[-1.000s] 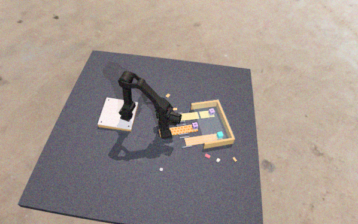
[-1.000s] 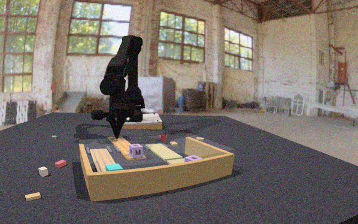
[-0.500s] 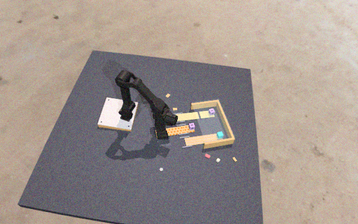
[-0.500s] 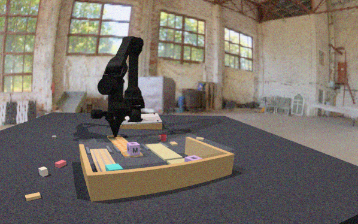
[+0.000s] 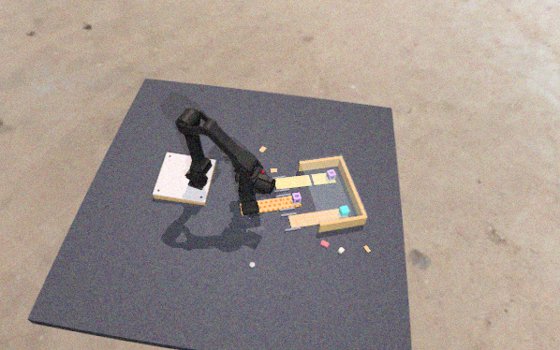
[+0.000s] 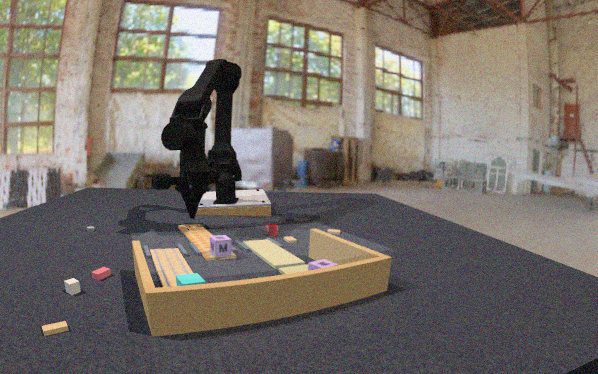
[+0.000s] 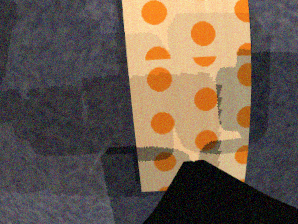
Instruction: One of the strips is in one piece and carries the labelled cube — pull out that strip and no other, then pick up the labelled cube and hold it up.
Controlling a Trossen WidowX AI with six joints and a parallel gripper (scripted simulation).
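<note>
Now: the dotted strip 9 cm ahead of my gripper tip, 5 cm to the left of it and 2 cm below it. From my gripper tip the other things lie so: red piece 19 cm to the left, 1 cm below; white cube 40 cm ahead, 6 cm to the right, 2 cm below.
</note>
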